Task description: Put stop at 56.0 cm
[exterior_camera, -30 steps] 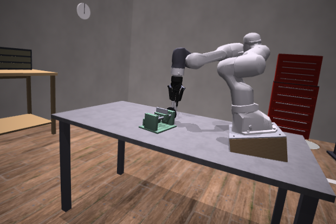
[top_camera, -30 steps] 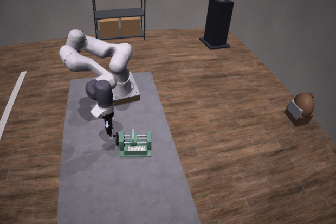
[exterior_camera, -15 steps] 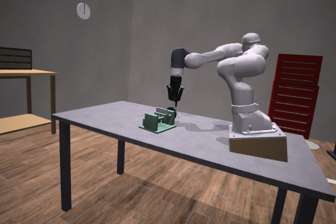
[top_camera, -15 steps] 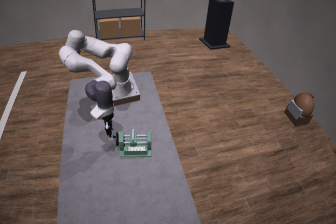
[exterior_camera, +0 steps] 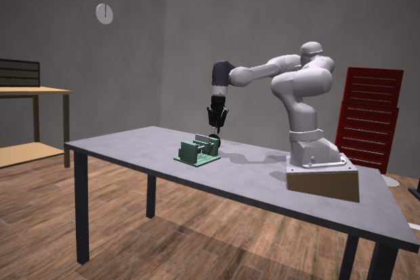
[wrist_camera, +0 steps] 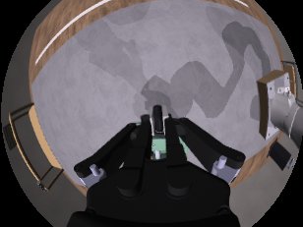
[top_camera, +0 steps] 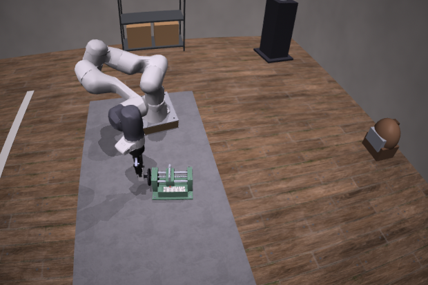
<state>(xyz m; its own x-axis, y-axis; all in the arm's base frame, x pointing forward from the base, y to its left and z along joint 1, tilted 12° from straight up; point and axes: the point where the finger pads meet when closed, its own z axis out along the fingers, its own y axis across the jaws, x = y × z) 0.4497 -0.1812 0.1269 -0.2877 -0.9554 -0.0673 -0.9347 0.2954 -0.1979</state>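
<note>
The stop carriage lies 130 mm to the left of my hand, 40 mm ahead of it and 30 mm below it. Round my hand: black handwheel 20 mm to the left, 20 mm below.
</note>
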